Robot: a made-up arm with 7 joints. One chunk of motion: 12 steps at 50 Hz.
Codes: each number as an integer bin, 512 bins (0 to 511) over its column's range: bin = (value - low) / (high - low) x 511, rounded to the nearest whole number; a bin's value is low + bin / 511 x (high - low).
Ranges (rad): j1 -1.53..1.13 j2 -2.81..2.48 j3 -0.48..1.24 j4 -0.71..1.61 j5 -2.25..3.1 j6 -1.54..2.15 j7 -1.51..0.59
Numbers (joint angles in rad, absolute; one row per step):
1: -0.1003 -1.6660 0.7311 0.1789 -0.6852 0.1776 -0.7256
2: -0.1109 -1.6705 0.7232 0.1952 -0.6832 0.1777 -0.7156
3: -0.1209 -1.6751 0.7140 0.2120 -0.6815 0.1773 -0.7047
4: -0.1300 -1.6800 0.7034 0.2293 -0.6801 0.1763 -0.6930
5: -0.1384 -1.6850 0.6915 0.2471 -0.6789 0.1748 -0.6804
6: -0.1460 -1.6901 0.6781 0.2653 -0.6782 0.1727 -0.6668
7: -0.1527 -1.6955 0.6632 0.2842 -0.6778 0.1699 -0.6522
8: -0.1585 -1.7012 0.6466 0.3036 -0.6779 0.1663 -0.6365
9: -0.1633 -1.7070 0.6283 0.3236 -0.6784 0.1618 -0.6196
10: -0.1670 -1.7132 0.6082 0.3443 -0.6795 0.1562 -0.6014
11: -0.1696 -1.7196 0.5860 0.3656 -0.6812 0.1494 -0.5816
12: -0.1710 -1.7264 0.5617 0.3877 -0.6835 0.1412 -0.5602
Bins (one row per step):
1: 275 111 360 196 149 238 191
2: 273 110 357 199 150 238 193
3: 271 110 355 203 150 238 196
4: 269 109 352 207 150 238 199
5: 267 109 348 211 150 237 202
6: 266 108 344 215 150 237 205
7: 265 108 340 219 150 237 209
8: 263 107 335 223 150 236 213
9: 263 107 329 228 150 236 217
10: 262 106 323 232 150 235 221
11: 261 105 317 237 150 234 226
12: 261 105 309 242 150 233 231

